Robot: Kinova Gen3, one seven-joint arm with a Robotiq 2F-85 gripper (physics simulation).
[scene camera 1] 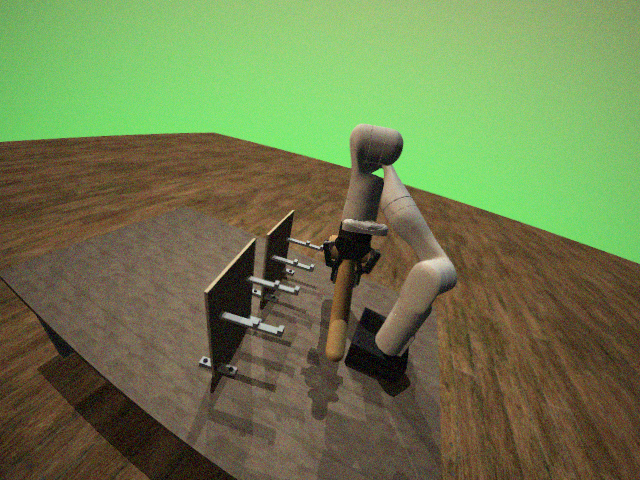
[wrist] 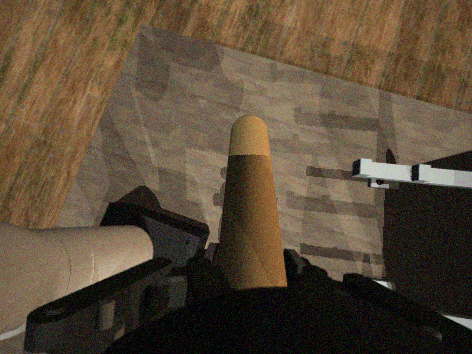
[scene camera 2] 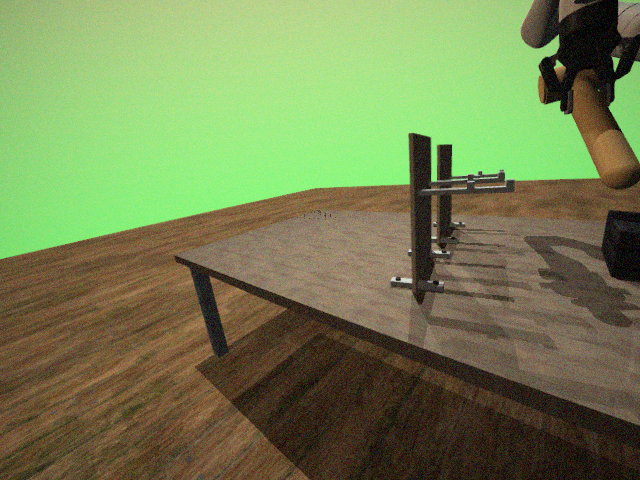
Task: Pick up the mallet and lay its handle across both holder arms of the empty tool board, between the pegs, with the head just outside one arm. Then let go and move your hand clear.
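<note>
My gripper is shut on the tan mallet's handle near its head. The mallet is in the air. The handle's rounded end points toward both scene cameras. The head is partly hidden behind the gripper. The near tool board has two pegged holder arms and carries no tool. In the wrist view, one pegged arm lies right of the handle, apart from it.
A second upright board, also with two pegged arms, stands behind the near one; its far arm's tip is close to the gripper in scene camera 1. The black robot base is on the table.
</note>
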